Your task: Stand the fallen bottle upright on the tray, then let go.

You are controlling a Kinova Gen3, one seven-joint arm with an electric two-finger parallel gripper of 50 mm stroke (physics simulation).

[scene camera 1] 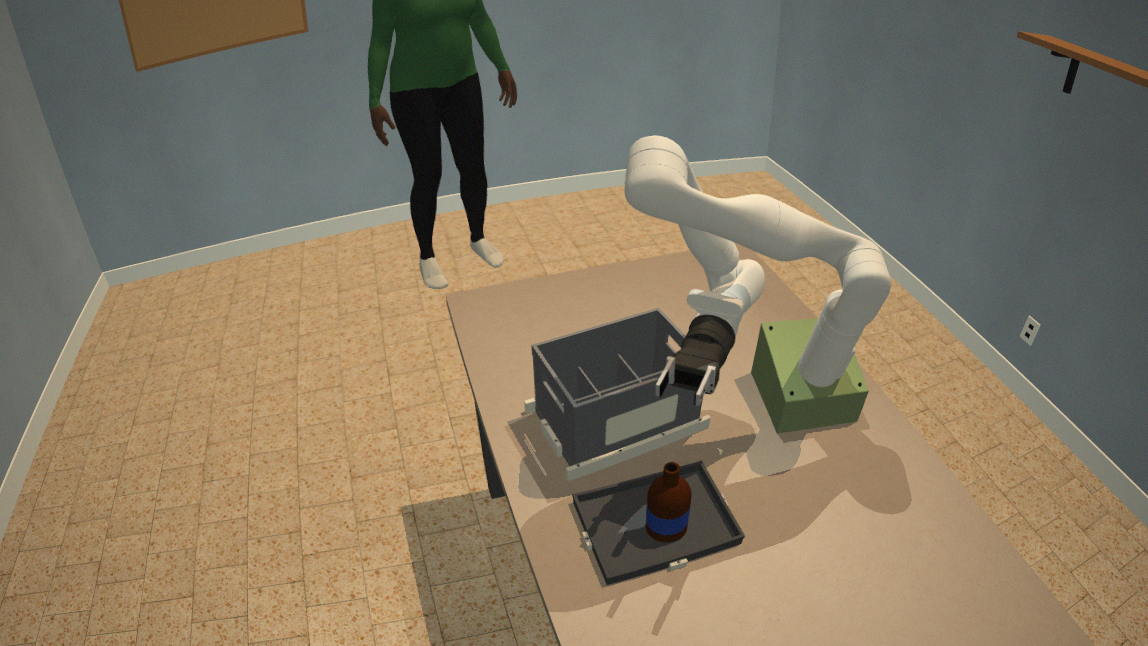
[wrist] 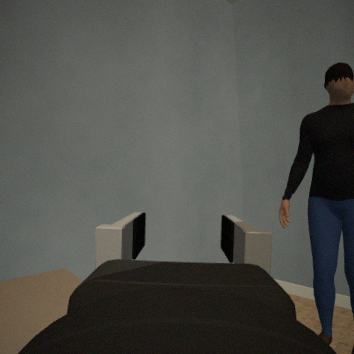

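There's a brown bottle that you'd see in scene camera 1 (pixel 669 496), but in the wrist view it's out of frame. My gripper shows in both views, scene camera 1 and the wrist view, and on the gripper (scene camera 1: pixel 706 384) and (wrist: pixel 131 235) are the same spot.
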